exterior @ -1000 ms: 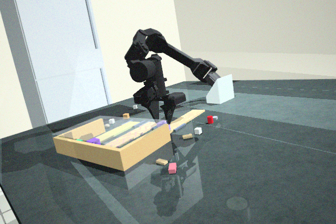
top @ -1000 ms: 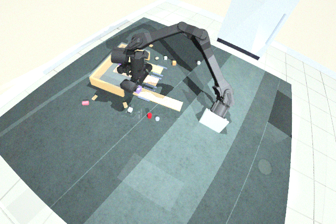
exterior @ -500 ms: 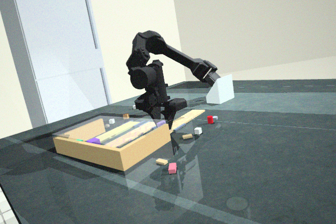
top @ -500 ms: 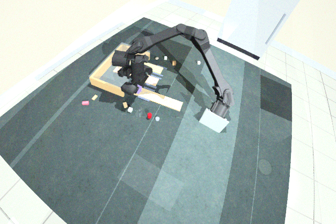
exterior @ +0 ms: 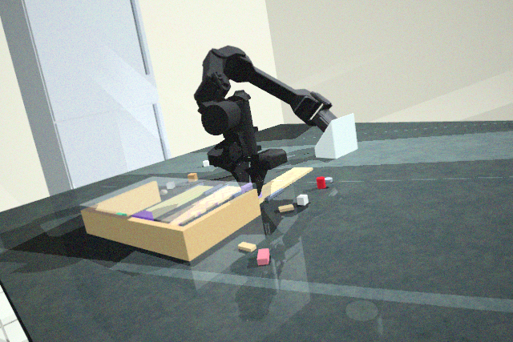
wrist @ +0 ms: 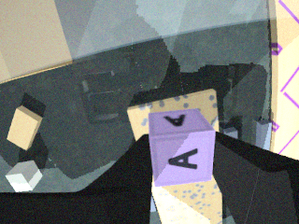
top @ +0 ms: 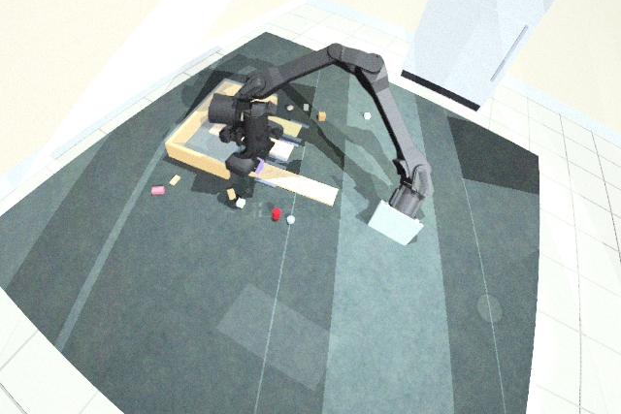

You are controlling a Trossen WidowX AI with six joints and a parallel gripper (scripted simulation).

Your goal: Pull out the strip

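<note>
The cream strip is 100 mm behind my gripper tip, 10 mm to the right of it and 10 mm below it. From my gripper tip the other things lie so: labelled cube: 10 mm above; then red cylinder: 120 mm behind, 100 mm to the left; then pink block: 180 mm ahead, 190 mm to the left, 10 mm below.
</note>
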